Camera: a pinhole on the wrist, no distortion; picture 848 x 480 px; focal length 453.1 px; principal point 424.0 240.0 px. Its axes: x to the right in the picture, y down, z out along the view. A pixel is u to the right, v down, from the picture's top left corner.
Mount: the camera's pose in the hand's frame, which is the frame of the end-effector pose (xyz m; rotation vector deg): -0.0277 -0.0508 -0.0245 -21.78 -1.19 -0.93
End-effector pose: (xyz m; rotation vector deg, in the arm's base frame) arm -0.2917 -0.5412 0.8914 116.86 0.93 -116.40
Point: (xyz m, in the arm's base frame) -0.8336 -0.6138 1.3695
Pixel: 89.1 139.9
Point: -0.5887 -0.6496 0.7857
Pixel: 626.5 176.9
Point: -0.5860 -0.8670 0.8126
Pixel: 584.8 377.7
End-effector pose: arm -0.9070 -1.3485 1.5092 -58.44 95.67 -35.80
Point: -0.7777 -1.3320 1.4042
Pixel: 546.2 301.5
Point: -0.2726 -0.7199 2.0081
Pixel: outside the picture
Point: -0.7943 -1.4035 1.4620
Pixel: 716.3 149.1
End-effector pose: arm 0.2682 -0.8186 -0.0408 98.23 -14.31 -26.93
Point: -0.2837 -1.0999 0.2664
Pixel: 117.0 354.0
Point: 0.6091 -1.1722 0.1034
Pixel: outside the picture
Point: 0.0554 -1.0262 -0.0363
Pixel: 321.5 178.3
